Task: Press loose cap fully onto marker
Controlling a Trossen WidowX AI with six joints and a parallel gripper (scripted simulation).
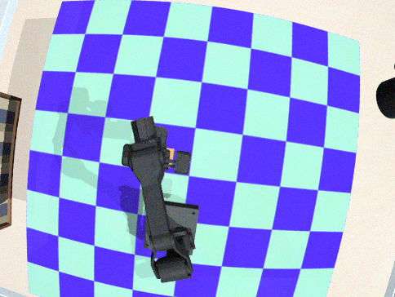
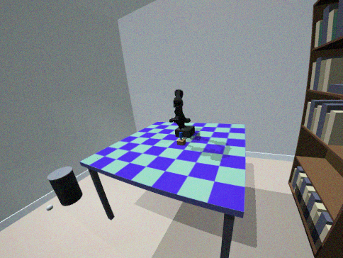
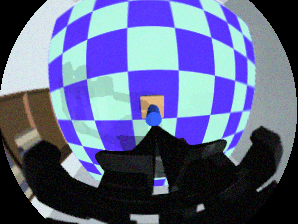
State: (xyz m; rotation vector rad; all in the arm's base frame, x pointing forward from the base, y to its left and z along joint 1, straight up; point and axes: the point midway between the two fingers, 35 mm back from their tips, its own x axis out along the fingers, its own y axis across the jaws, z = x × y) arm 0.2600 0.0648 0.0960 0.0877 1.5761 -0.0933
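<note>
Now: the blue marker cap 5 cm below my gripper tip. From my gripper tip the other things lie so: holder block (12 cm below).
</note>
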